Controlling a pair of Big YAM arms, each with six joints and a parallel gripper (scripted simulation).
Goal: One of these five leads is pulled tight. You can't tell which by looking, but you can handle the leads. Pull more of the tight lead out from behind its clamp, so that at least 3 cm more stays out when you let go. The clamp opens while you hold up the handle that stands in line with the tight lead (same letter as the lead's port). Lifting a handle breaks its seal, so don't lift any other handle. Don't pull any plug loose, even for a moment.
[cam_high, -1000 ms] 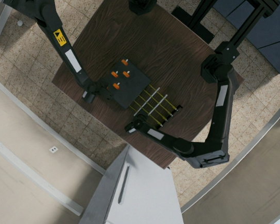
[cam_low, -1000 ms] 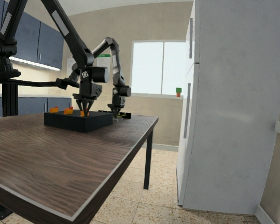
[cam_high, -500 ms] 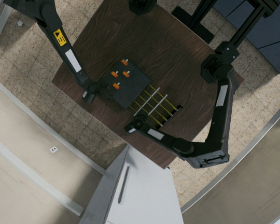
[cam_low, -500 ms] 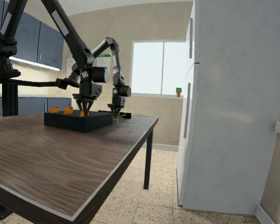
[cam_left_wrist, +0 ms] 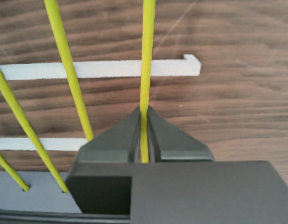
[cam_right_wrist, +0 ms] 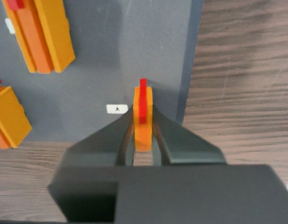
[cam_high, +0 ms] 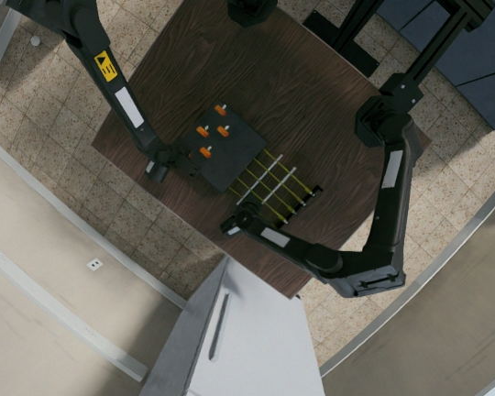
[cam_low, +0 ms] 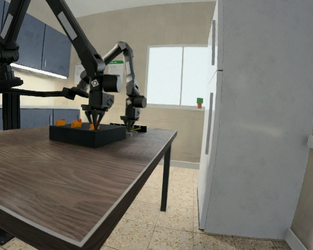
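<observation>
The orange handle is 20 mm to the left of my right hand and 10 mm below it.
</observation>
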